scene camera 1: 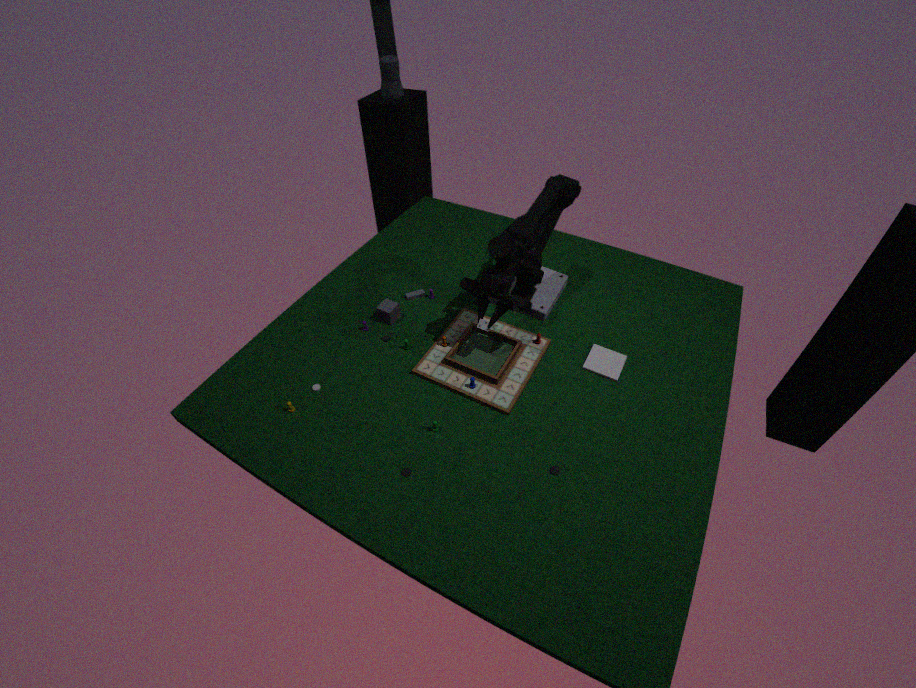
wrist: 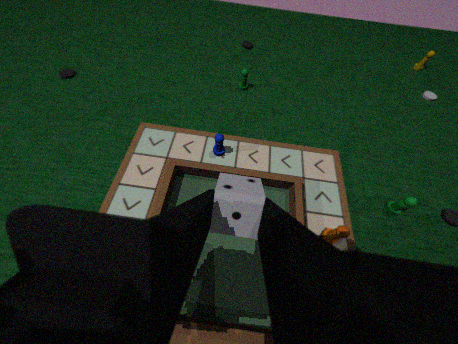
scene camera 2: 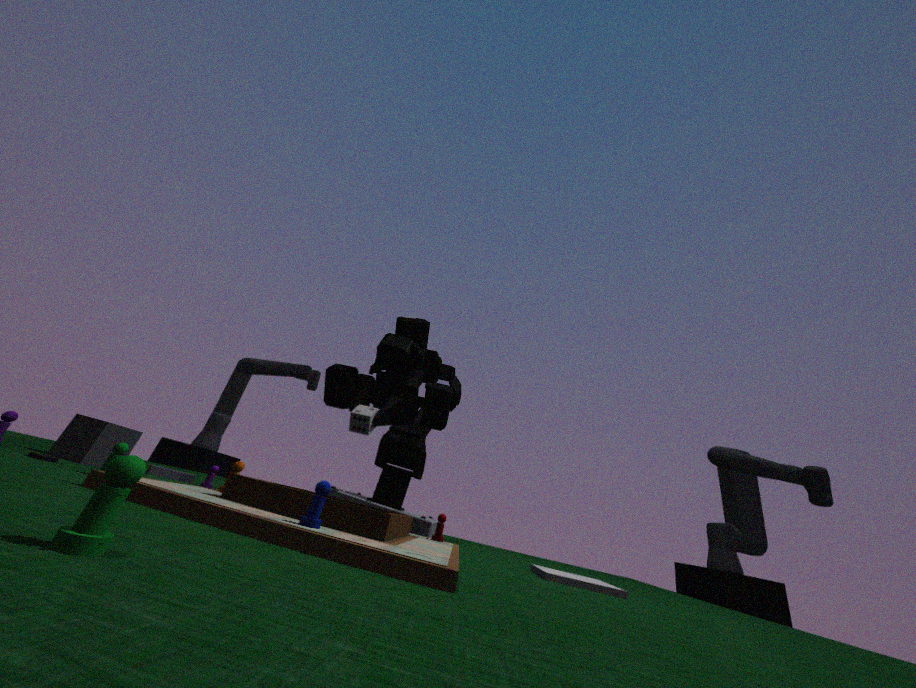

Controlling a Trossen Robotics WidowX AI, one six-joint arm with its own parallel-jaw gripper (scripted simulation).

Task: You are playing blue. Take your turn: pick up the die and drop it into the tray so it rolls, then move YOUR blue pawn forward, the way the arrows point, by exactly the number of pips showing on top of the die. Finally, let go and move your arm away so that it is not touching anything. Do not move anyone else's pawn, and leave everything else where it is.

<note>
The gripper point(scene camera 2: 363, 419) carries a white die point(wrist: 238, 204). Also in view: a white plate point(scene camera 1: 602, 361) and a green tray point(scene camera 1: 480, 351).
The gripper also shows in scene camera 1 point(scene camera 1: 483, 326) and in the wrist view point(wrist: 237, 200). The green tray also shows in the wrist view point(wrist: 228, 285). The wrist view misses the white plate: it is out of frame.
</note>
